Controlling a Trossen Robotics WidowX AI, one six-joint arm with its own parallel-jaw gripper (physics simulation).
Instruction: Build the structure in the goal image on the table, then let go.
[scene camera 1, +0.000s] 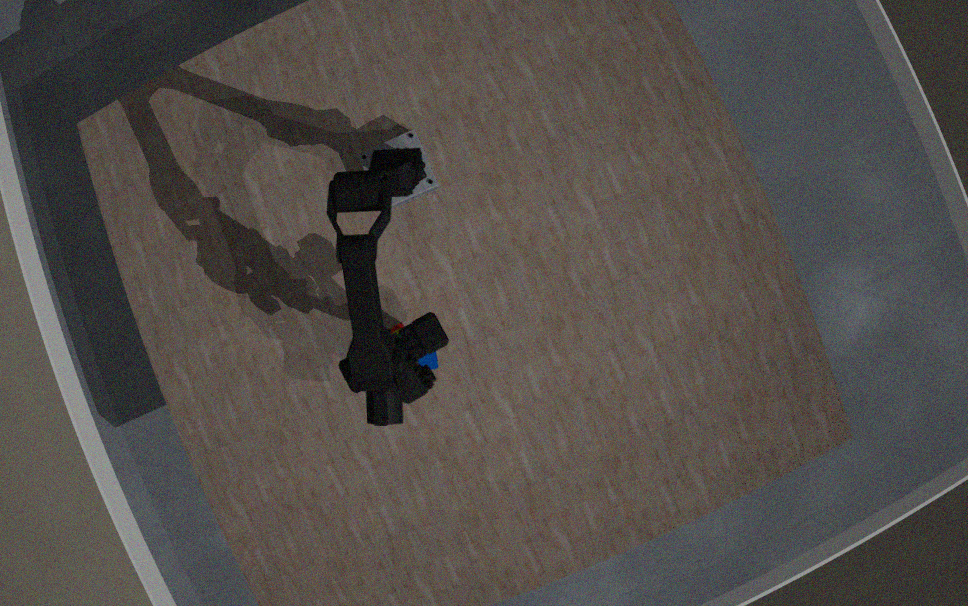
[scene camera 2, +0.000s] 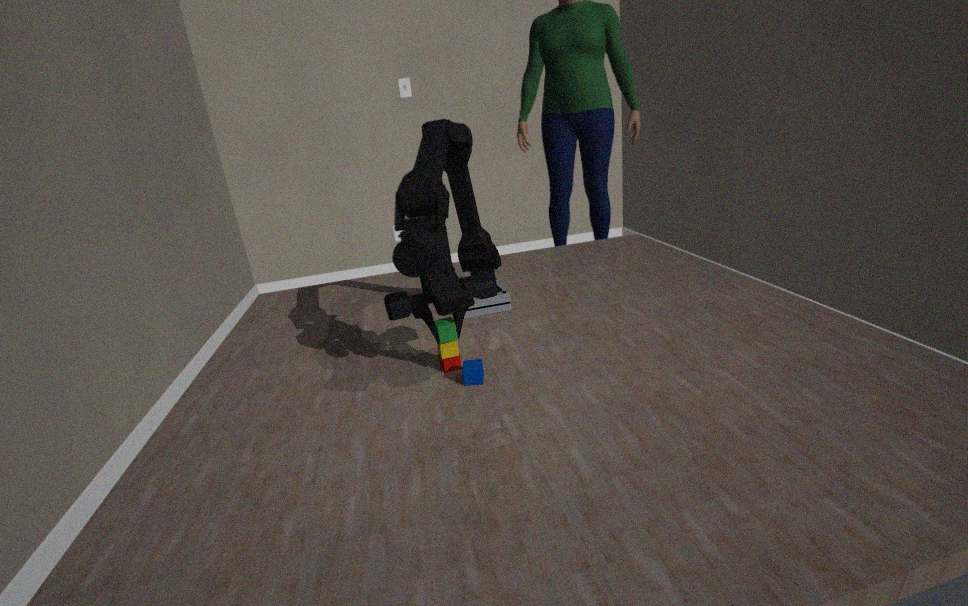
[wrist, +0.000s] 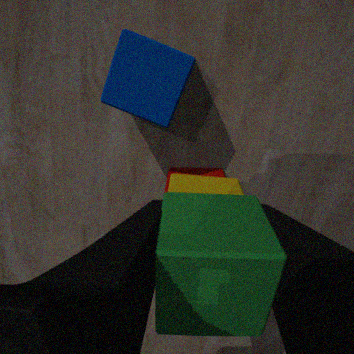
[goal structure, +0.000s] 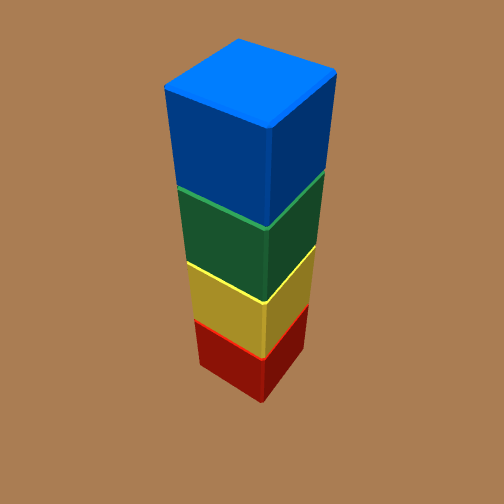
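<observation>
My gripper (scene camera 2: 447, 330) (wrist: 208, 213) is shut on a green cube (scene camera 2: 446, 330) (wrist: 210, 225), with a finger on either side of it. The green cube is directly above a yellow cube (scene camera 2: 449, 349) (wrist: 205, 184) and looks to touch it. The yellow cube rests on a red cube (scene camera 2: 451, 364) (wrist: 197, 171), which stands on the table. A blue cube (scene camera 1: 428, 360) (scene camera 2: 472, 372) (wrist: 148, 77) lies apart on the table, close beside the column. In scene camera 1 the arm hides most of the column and the fingertips.
The wood-grained table top (scene camera 1: 607, 285) (scene camera 2: 571, 428) bears the arm's grey base plate (scene camera 1: 415, 196) (scene camera 2: 492, 305), behind the column in scene camera 2. A person (scene camera 2: 577, 64) in a green top stands beyond the table's far side. The arm's shadow falls beside it.
</observation>
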